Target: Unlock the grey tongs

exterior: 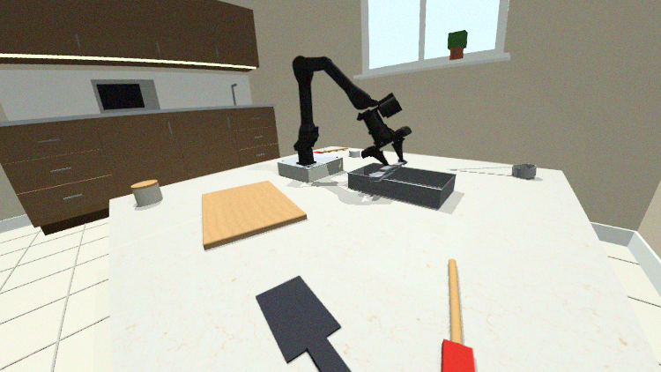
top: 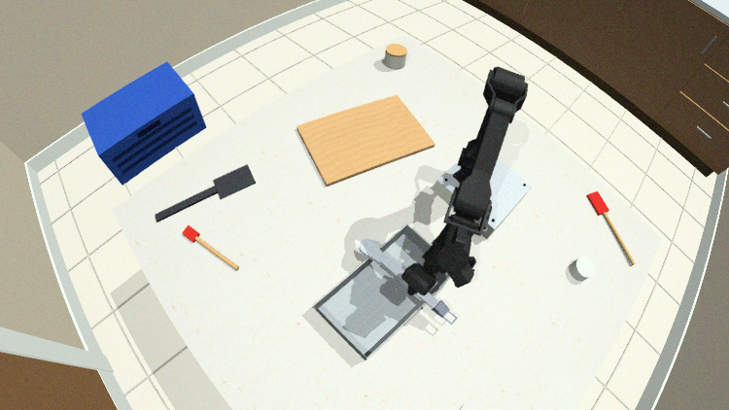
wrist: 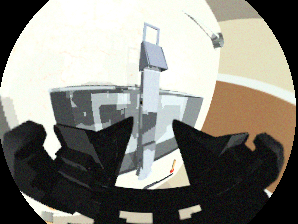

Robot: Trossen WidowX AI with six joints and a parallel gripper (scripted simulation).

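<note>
The grey roasting tin is 4 cm ahead of my gripper tip, 4 cm to the right of it and 4 cm below it. Round my gripper tip: cork-topped jar: 56 cm behind, 69 cm to the right, 3 cm below; then wooden board: 22 cm behind, 46 cm to the right, 6 cm below; then black spatula: 26 cm ahead, 57 cm to the right, 7 cm below.
</note>
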